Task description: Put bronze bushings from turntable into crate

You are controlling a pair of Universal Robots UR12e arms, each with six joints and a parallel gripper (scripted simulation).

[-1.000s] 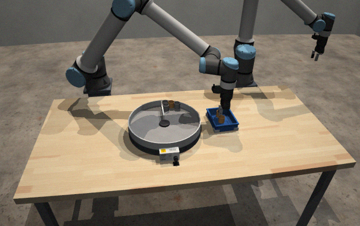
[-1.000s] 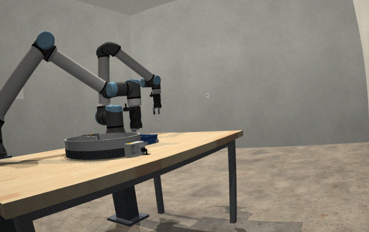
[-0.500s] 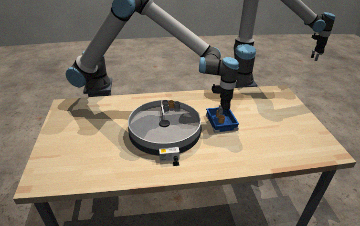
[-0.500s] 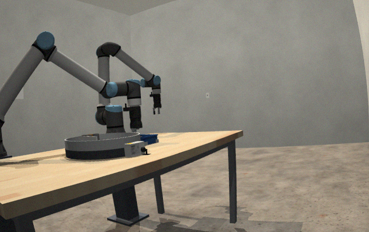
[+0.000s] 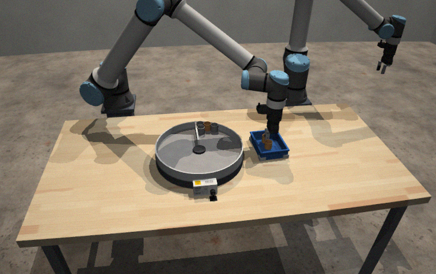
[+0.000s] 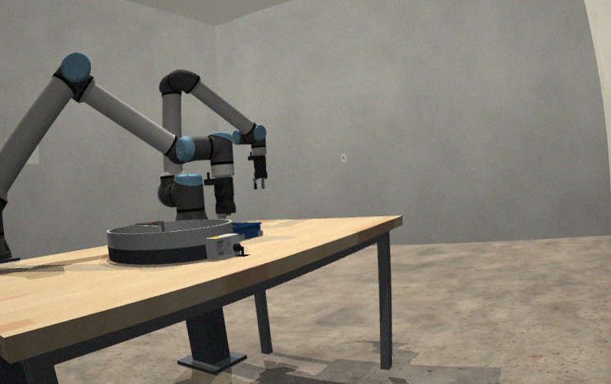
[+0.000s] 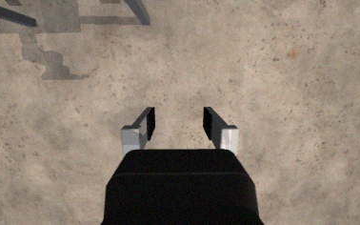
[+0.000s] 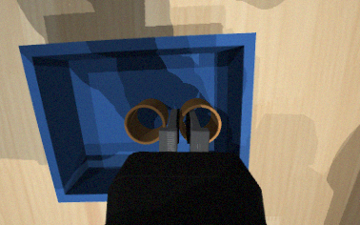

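Note:
My right hand is 30 mm short of the blue crate and 20 mm above it.

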